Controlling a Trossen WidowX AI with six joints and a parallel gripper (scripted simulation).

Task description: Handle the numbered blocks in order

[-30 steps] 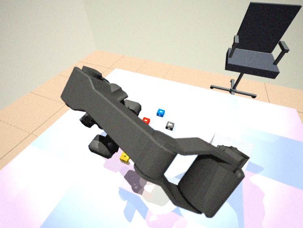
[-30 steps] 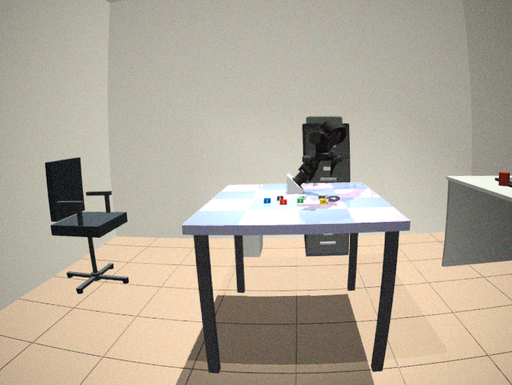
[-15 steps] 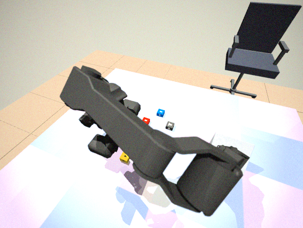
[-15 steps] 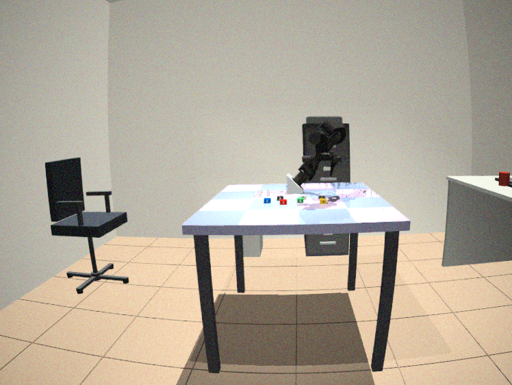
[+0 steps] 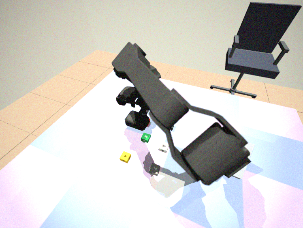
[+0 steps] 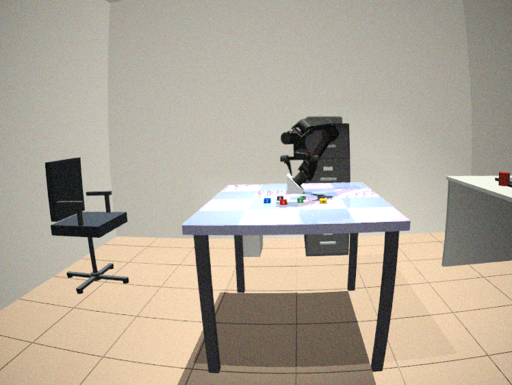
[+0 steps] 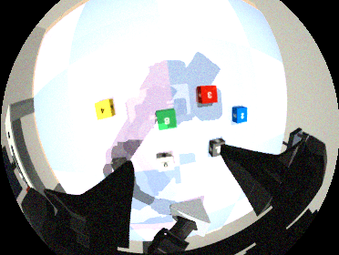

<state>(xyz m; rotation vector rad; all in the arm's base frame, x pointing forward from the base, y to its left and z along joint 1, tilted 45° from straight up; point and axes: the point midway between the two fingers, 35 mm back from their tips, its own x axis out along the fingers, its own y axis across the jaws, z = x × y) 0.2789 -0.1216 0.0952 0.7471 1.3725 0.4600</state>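
Right now my gripper tip is 160 mm to the left of the blue block, 120 mm above it and 20 mm past it. Round my gripper tip: green block (120 mm below, 10 mm ahead); then red block (120 mm below, 90 mm to the right, 40 mm ahead); then white block (120 mm below, 80 mm behind, 20 mm to the left).
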